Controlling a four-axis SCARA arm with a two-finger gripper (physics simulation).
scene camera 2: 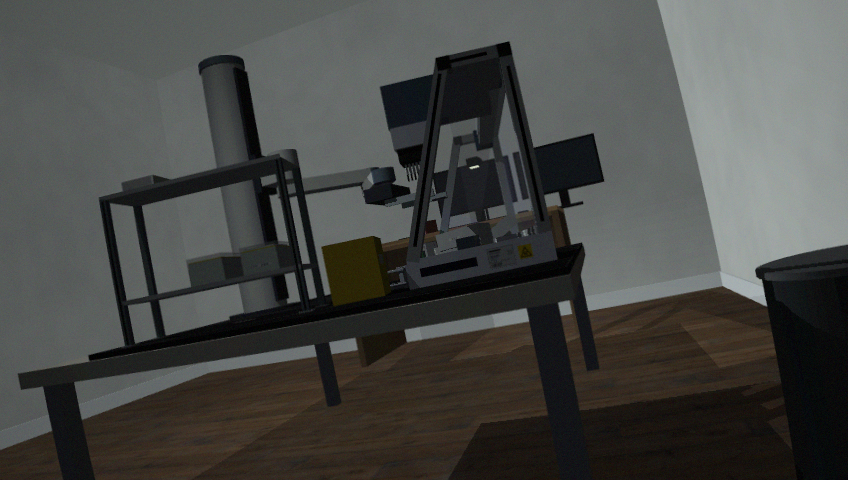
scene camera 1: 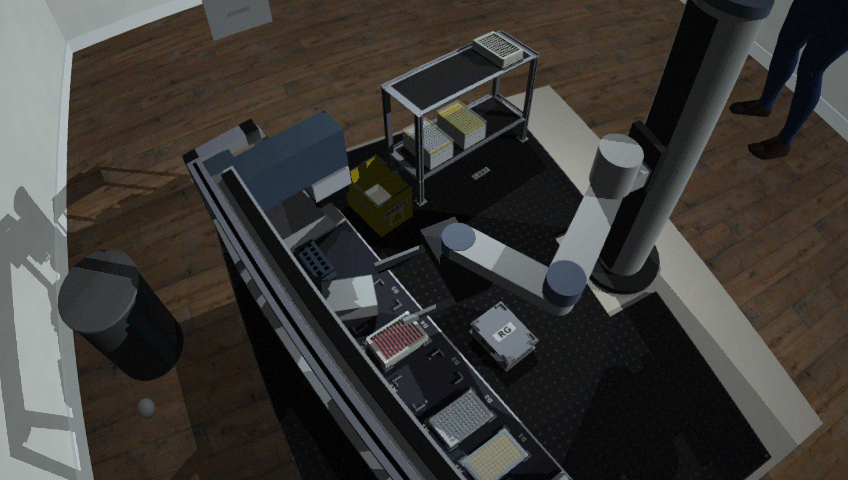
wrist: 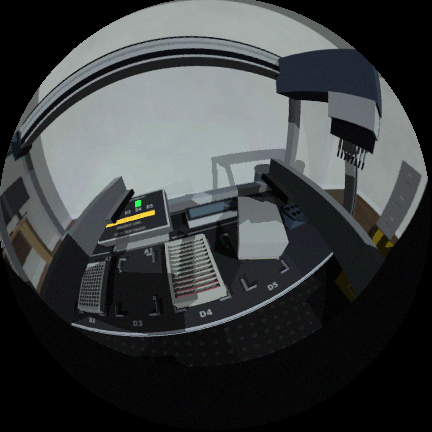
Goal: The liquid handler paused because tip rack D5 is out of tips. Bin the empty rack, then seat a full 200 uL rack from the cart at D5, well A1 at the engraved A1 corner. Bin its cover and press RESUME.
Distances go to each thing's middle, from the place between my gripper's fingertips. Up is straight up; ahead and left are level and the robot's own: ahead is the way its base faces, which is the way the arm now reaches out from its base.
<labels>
The red-topped tip rack [scene camera 1: 391, 343] is 30 mm to the left of my hand and 170 mm below it. Round my hand: pipetting head [scene camera 2: 407, 140]: 30 mm ahead, 290 mm to the right, 100 mm above; blue tube block [scene camera 1: 305, 255]: 110 mm ahead, 260 mm to the right, 170 mm below; plate marked RG [scene camera 1: 504, 332]: 250 mm behind, 120 mm to the left, 200 mm below.
</labels>
